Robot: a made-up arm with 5 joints.
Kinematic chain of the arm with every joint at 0, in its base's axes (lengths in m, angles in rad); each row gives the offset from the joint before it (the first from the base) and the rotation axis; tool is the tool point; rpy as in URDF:
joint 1: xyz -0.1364 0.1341 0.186 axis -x
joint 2: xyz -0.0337 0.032 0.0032 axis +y
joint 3: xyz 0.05 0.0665 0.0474 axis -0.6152 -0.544 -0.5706
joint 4: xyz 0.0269 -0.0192 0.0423 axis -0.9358 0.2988 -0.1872
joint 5: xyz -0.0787 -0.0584 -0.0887 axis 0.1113 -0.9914 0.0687
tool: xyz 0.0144 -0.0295 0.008 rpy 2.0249 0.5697 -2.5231
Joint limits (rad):
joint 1: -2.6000..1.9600
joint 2: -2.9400..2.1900
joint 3: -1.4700..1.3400
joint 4: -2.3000..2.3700
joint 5: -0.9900..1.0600
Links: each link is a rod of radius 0.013 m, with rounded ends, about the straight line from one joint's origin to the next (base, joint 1, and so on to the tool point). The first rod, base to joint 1, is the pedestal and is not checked.
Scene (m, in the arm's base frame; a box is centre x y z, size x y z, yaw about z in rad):
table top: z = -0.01
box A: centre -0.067 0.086 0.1 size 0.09 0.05 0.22 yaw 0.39
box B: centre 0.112 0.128 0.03 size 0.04 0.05 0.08 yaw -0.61
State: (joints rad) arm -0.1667 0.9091 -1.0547 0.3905 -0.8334
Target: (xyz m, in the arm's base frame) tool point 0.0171 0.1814 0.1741
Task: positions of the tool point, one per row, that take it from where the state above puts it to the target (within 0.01 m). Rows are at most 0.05 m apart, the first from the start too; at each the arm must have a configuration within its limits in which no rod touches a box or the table.
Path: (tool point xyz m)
1: -0.1704 0.1349 0.1398
2: -0.1740 0.1384 0.1522
3: -0.1720 0.1395 0.1619
4: -0.1672 0.1410 0.1693
5: -0.1250 0.1486 0.1491
6: -0.0815 0.1583 0.1387
7: -0.0405 0.1720 0.1377
8: -0.0057 0.1909 0.1446
9: 0.0194 0.2151 0.1569
10: 0.0322 0.2437 0.1714
11: 0.0288 0.2105 0.1653
12: 0.0171 0.1814 0.1741

